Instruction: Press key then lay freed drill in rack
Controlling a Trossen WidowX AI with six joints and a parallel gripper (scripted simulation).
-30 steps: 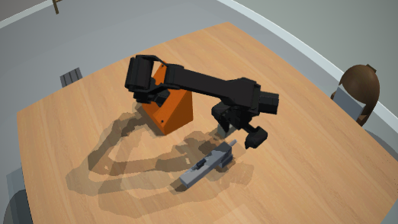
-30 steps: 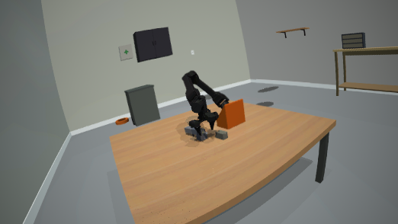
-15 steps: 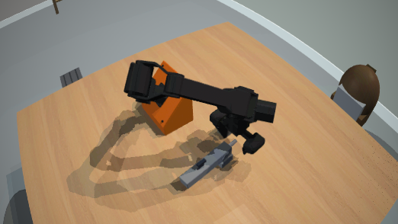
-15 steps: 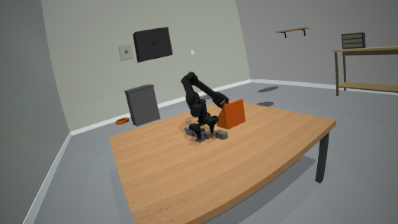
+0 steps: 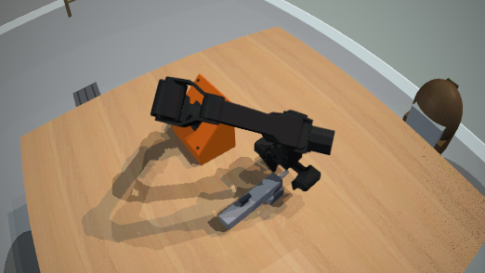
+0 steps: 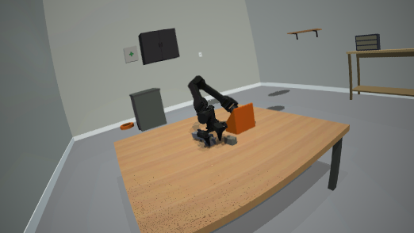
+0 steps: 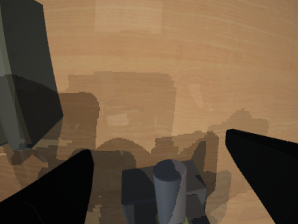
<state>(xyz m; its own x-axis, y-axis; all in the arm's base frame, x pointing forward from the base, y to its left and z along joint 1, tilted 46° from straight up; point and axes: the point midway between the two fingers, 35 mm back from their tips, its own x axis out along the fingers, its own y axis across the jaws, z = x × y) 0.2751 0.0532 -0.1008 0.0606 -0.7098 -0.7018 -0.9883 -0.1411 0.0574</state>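
Right now my gripper tip is 10 mm short of the drill, 50 mm to the left of it and 30 mm below it. Also, from my gripper tip: grey block: 20 mm ahead, 110 mm to the right, 20 mm above; then dark key: 20 mm ahead, 140 mm to the right, 30 mm above; then grey rack: 80 mm behind, 40 mm to the left.
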